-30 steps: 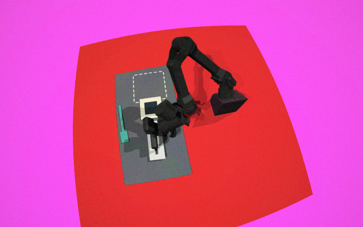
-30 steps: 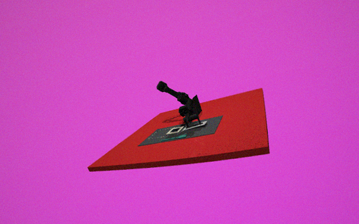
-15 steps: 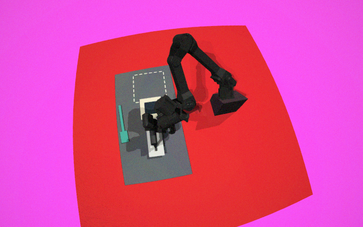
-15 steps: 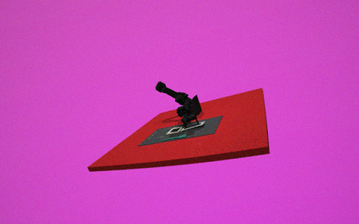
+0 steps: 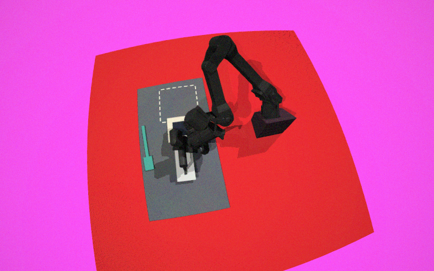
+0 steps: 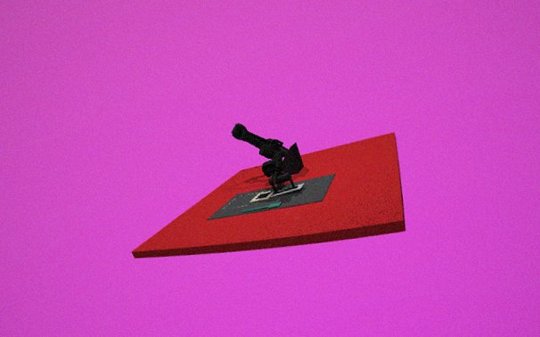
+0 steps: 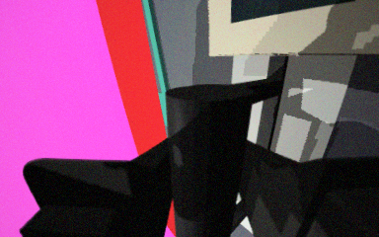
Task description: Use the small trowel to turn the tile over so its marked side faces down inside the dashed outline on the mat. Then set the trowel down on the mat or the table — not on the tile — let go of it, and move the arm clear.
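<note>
The grey mat lies 50 mm to the right of my gripper tip and 80 mm below it. Also, from my gripper tip: teal trowel (140 mm ahead, 20 mm to the right, 50 mm below); then tile (20 mm behind, 110 mm to the right, 50 mm below).
</note>
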